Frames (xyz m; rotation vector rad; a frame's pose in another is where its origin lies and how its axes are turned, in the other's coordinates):
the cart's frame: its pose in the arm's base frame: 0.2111 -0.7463 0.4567 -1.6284 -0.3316 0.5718
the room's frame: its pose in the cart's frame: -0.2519 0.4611 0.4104 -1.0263 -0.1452 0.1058
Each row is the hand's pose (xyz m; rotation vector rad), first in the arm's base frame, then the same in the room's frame.
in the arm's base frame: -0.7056 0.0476 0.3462 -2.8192 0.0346 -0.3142
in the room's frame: -0.0754 -0.8360 0.0930 -0.1308 0.7558 0.4322
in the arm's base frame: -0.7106 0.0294 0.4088 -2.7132 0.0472 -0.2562
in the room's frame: -0.1098 -0.8516 0.0396 -0.0120 0.7482 0.4172
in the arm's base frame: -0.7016 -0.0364 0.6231 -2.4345 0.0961 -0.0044
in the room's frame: -0.2096 -0.8918 -0.1573 0.3220 0.6391 0.4036
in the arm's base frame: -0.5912 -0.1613 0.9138 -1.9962 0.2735 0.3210
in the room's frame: -0.2897 -0.8795 -0.4824 0.8211 0.4642 0.4708
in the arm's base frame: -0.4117 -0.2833 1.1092 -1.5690 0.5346 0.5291
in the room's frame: -0.2842 -0.7994 -0.7632 1.2761 0.3308 0.6323
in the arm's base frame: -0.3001 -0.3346 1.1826 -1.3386 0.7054 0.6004
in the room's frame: -0.2515 -0.7477 -0.8925 1.5081 0.2779 0.7619
